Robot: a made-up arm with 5 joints.
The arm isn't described. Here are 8 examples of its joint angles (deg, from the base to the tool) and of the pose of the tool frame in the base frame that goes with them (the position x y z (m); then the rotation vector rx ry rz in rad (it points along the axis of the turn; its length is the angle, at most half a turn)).
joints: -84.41 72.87 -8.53 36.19 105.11
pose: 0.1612 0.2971 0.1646 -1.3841 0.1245 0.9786
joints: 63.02 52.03 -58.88 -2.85 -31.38
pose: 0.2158 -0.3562 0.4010 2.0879 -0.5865 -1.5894
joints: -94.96 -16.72 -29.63 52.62 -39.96
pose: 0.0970 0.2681 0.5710 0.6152 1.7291 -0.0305
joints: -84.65 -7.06 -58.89 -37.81 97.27
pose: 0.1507 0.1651 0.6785 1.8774 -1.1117 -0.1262
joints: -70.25 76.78 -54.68 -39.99 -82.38
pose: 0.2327 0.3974 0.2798 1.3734 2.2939 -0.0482
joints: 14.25 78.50 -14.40 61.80 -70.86
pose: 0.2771 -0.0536 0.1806 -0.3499 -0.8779 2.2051
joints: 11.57 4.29 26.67 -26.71 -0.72
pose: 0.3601 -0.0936 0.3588 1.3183 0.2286 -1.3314
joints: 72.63 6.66 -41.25 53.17 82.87
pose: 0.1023 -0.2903 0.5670 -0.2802 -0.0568 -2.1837
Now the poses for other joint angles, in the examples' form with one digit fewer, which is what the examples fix.
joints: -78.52 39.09 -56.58 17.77 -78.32
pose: 0.176 0.399 0.454 1.059 2.263 -0.374
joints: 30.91 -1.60 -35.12 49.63 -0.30
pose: 0.286 -0.171 0.546 1.342 0.142 -1.717
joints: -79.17 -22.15 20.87 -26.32 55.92
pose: 0.197 0.284 0.506 0.910 -0.095 0.354
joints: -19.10 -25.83 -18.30 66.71 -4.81
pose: 0.294 0.041 0.560 0.983 0.776 -1.091
